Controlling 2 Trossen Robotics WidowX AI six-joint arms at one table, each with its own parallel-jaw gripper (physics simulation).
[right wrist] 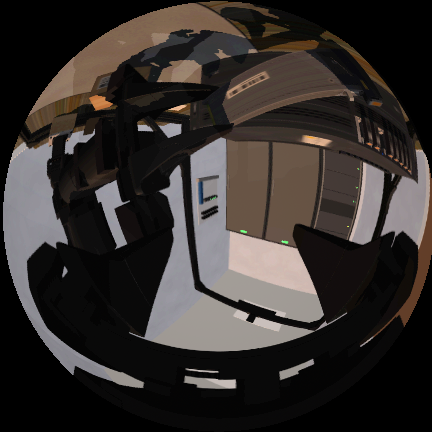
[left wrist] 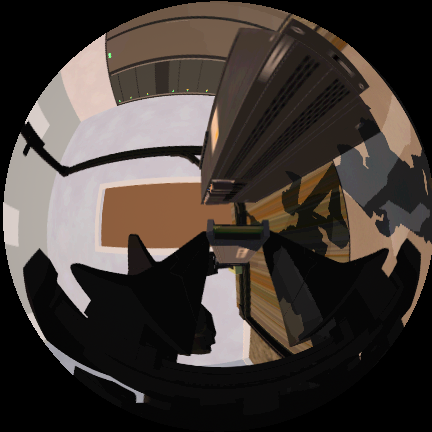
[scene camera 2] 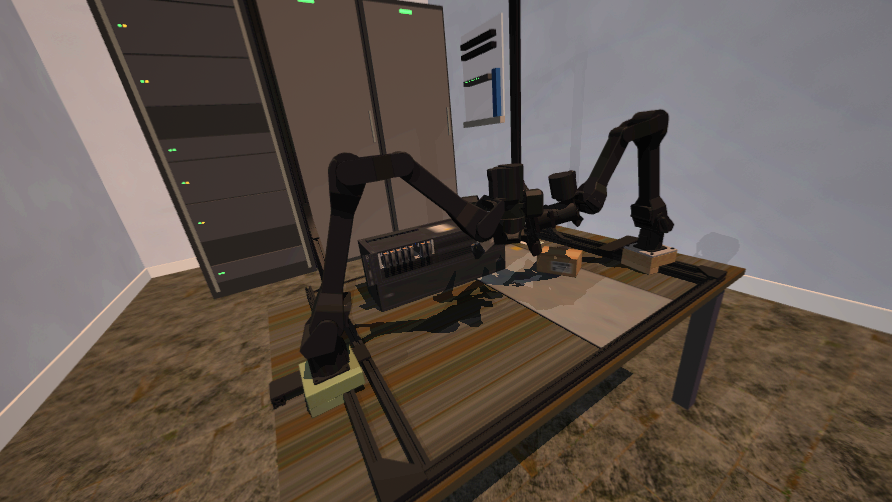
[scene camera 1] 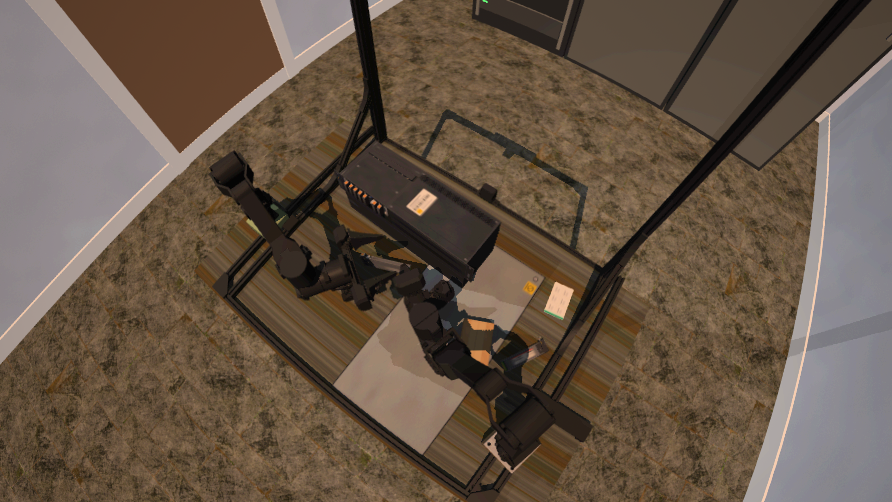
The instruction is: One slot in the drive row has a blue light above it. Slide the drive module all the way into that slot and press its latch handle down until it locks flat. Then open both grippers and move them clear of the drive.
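Frame: origin at the left arm's base, x ahead, y left, z up, level; millimetres.
Seen in the pictures: left gripper, fingertip midpoint: (right wrist: 225, 107) (left wrist: 235, 236) (scene camera 1: 404, 268); right gripper, fingertip midpoint: (right wrist: 235, 232) (left wrist: 116, 260) (scene camera 1: 389, 253); left arm's base, link origin: (right wrist: 59, 138) (scene camera 2: 649, 247); right arm's base, link origin: (scene camera 2: 329, 367).
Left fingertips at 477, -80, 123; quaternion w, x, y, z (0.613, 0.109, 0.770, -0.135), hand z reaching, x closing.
Note:
Pixels of each thing's top centre, then the offset from my left fingertips to it, as dx, dy, dz. Level surfaces: height alone.
- dark drive chassis, top centre: (left wrist: 211, 135) (right wrist: 328, 144) (scene camera 1: 415, 195) (scene camera 2: 432, 229) +145, -154, -9
- grey drive module, top centre: (right wrist: 284, 123) (left wrist: 199, 255) (scene camera 1: 384, 259) +42, +24, +21
- pale mat, surface height: dz -182
- small cardboard box, top centre: (right wrist: 116, 97) (scene camera 1: 475, 343) (scene camera 2: 559, 252) -230, -27, -122
- white card, top centre: (scene camera 1: 559, 300) -300, -301, -183
The dark drive chassis (scene camera 1: 455, 232) (scene camera 2: 440, 271) (left wrist: 280, 100) stands at the back of the table. Its drive row (scene camera 1: 363, 192) (scene camera 2: 405, 255) (left wrist: 225, 190) (right wrist: 387, 142) has orange-tipped handles; I cannot make out a blue light. My left gripper (left wrist: 235, 236) is shut on the grey drive module (scene camera 1: 383, 263) (left wrist: 241, 255) (right wrist: 295, 87), at the end with the green connector. The module is held above the table in front of the chassis. Its far end and latch handle are hard to make out. My right gripper (right wrist: 235, 232) is open and empty, close beside the module. Scene camera 2 hides the module behind my arms.
A pale mat (scene camera 1: 424, 412) (scene camera 2: 611, 315) lies in front of the chassis. On it stands a small cardboard box (scene camera 1: 479, 334) (scene camera 2: 559, 262). A white card (scene camera 1: 558, 299) and a dark, shiny object (scene camera 1: 525, 354) lie to its right. Black frame rails (scene camera 1: 349, 408) edge the table.

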